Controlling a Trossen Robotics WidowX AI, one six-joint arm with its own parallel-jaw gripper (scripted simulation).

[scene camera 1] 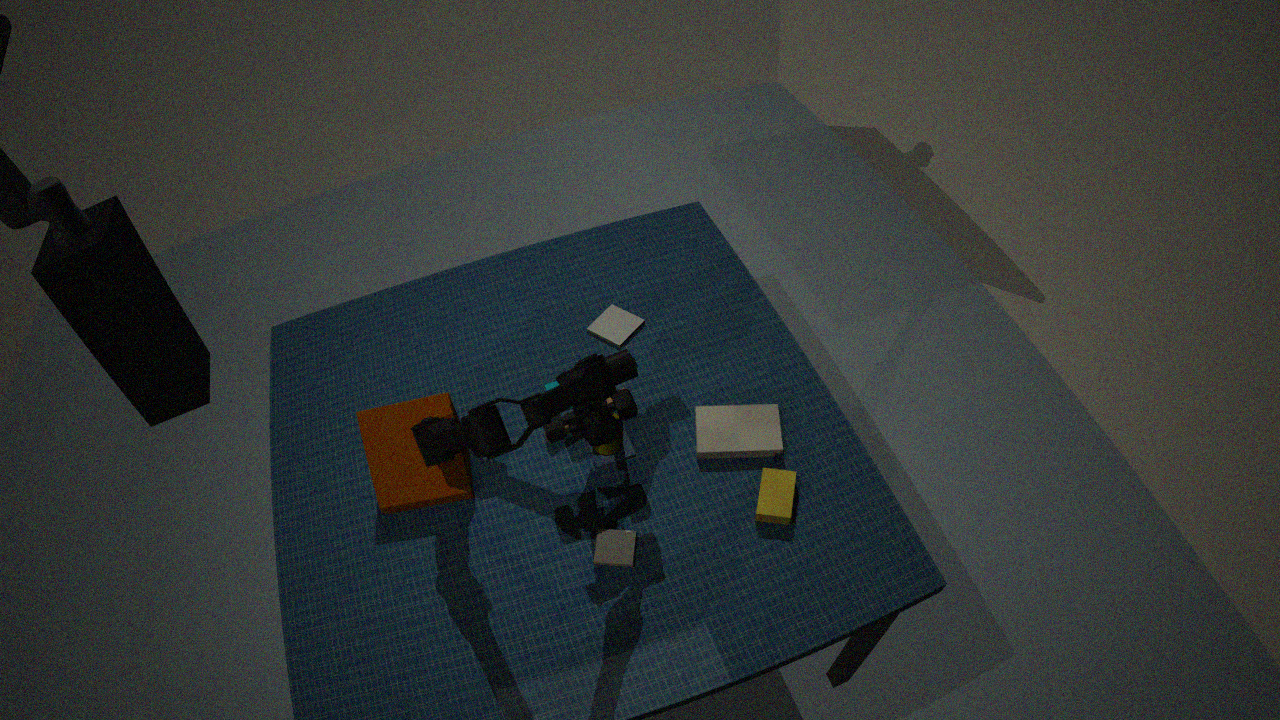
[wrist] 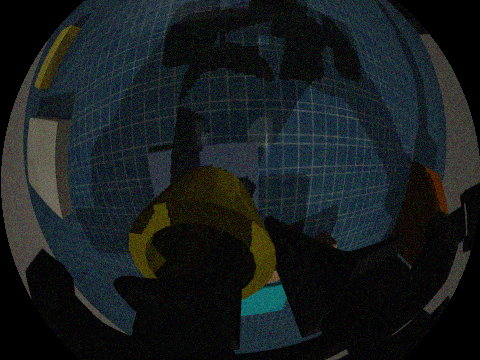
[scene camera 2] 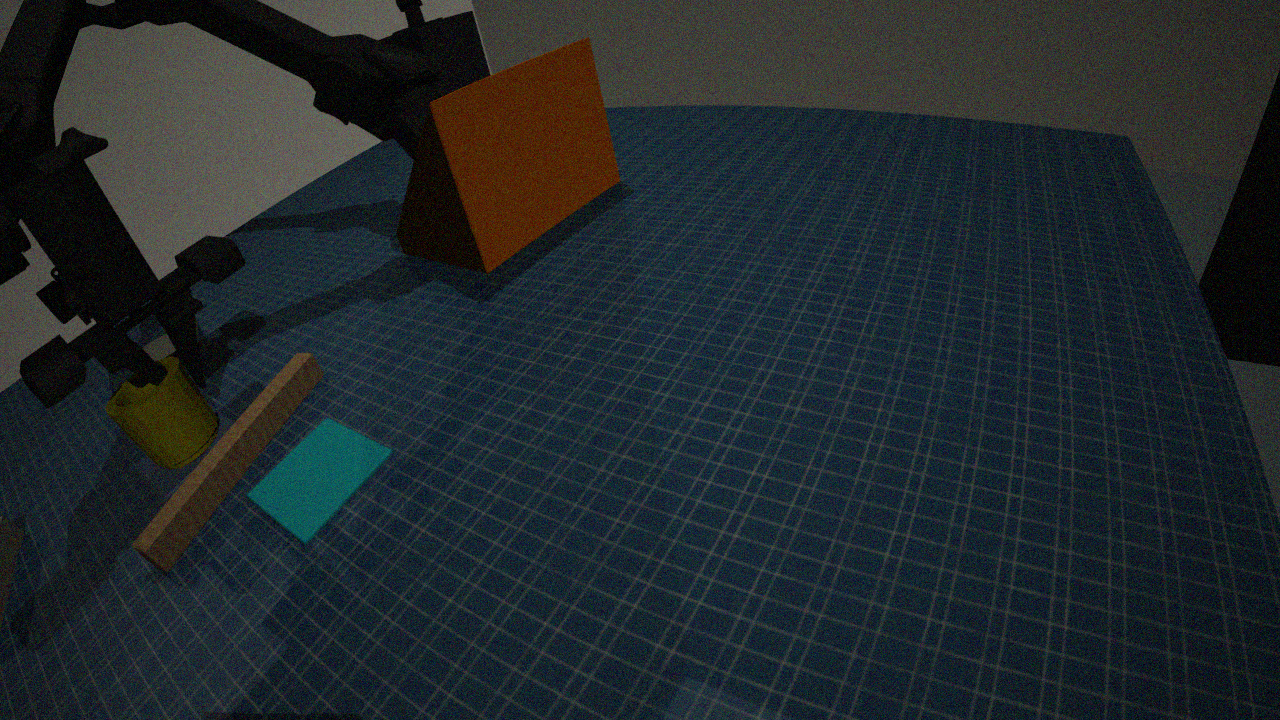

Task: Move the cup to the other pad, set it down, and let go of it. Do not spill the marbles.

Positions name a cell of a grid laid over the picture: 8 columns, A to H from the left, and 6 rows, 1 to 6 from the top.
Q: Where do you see a wooden bar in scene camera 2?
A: At B5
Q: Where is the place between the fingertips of the gripper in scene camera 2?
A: B4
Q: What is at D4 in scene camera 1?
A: The gripper.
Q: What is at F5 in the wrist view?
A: The gripper.
